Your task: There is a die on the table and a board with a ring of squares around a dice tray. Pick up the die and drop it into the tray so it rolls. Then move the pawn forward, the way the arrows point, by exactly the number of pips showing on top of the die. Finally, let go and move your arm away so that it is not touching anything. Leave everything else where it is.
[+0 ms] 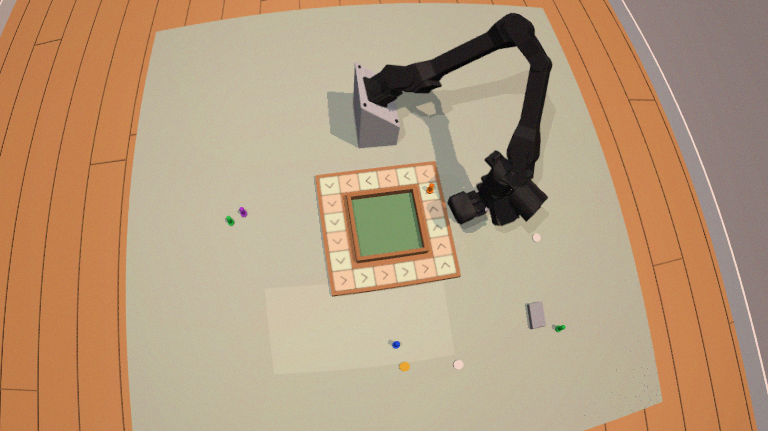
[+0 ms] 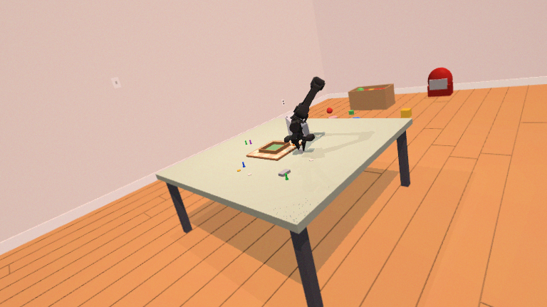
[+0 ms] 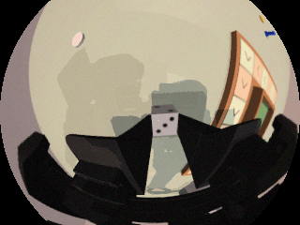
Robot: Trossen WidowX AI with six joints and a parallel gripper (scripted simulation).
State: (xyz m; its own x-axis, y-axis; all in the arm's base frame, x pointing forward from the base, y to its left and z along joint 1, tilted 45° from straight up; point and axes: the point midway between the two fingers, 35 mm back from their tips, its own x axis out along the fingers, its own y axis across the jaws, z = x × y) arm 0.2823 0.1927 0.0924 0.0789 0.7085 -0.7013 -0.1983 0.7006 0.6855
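My gripper tip is now 11 cm to the left of the orange pawn, 7 cm past it and 2 cm below it. The rest, counted from my gripper tip: white die right at my gripper tip; green dice tray 22 cm to the right, 1 cm behind; grey block 28 cm ahead, 7 cm to the left.
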